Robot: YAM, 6 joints.
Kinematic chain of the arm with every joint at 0, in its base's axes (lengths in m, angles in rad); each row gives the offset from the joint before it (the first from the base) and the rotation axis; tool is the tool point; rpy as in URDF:
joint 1: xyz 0 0 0.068 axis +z
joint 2: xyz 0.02 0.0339 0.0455 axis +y
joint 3: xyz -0.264 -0.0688 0 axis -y
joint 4: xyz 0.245 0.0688 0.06 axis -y
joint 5: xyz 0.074 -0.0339 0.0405 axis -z
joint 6: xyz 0.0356 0 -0.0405 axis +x
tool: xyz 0 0 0 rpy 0 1.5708 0
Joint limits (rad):
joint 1: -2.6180..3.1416
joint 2: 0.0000..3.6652
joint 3: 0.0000..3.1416
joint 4: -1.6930..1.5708
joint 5: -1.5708..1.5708
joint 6: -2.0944..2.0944
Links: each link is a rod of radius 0.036 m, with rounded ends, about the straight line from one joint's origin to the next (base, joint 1, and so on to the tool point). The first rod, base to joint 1, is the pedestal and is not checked.
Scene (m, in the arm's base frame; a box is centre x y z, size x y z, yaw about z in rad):
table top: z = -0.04
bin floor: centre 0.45 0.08 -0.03 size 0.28 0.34 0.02 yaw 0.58
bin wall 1: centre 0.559 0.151 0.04 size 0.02 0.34 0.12 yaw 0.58
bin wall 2: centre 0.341 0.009 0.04 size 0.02 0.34 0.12 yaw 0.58
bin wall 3: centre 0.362 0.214 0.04 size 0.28 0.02 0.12 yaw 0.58
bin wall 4: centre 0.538 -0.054 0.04 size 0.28 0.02 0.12 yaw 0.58
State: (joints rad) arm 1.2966 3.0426 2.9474 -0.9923 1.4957 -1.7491
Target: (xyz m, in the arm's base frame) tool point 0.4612 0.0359 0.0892
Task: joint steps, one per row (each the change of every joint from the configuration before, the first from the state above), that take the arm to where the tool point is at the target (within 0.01 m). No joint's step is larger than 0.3 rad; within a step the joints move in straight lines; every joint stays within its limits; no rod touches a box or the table.
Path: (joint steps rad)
1: -0.2282 -0.2613 -0.0398 -0.1001 0.0107 0.0335
2: -0.2281 -0.2613 -0.0398 -0.1001 0.0108 0.0334
3: -0.2282 -0.2613 -0.0399 -0.1001 0.0107 0.0335
4: -0.2282 -0.2613 -0.0398 -0.1001 0.0107 0.0335
5: -0.2282 -0.2613 -0.0398 -0.1001 0.0107 0.0334
6: -0.2281 -0.2613 -0.0398 -0.1001 0.0108 0.0335
7: -0.2282 -0.2614 -0.0399 -0.1001 0.0107 0.0335
8: 0.0909 0.2949 -0.1008 0.0286 -0.0304 -0.0469
9: 0.0909 0.2949 -0.1008 0.0286 -0.0304 -0.0468
10: 0.0909 0.2949 -0.1008 0.0286 -0.0304 -0.0469
11: 0.0908 0.2948 -0.1008 0.0286 -0.0304 -0.0468
12: 0.0909 0.2949 -0.1008 0.0286 -0.0305 -0.0469

